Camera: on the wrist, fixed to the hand. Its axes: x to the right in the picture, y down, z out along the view.
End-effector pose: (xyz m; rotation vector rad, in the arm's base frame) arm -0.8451 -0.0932 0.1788 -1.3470 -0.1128 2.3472
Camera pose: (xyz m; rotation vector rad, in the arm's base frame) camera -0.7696 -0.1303 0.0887 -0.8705 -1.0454 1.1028
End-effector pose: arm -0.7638 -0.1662 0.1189 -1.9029 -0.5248 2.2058
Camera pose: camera -0.6509 -0.1718 0.0698 -0.9625 -1.5937 1.1421
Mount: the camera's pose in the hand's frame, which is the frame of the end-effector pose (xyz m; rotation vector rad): 0.0246 0.0341 -0.1159 -0.3041 0.0344 -1.4098
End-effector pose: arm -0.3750 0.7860 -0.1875 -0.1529 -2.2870 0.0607
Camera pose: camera -0.3009 0.8223 -0.0959 1.2636 -1.8791 -0.9807
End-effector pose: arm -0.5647 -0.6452 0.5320 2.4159 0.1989 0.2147
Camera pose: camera -0.5618 -0.5924 0.6434 1.4894 1.6189 -0.3381
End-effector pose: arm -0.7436 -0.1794 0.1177 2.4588 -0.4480 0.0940
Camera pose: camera -0.7274 -0.1425 0.2342 1.9451 1.2049 -0.4707
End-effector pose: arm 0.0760 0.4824 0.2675 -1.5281 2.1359 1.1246
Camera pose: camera 0.0592 0.3862 0.3428 -2.4251 0.4361 0.7959
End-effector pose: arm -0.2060 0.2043 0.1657 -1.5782 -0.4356 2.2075
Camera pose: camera -0.1078 0.1892 0.0927 -0.8469 -1.3720 1.0171
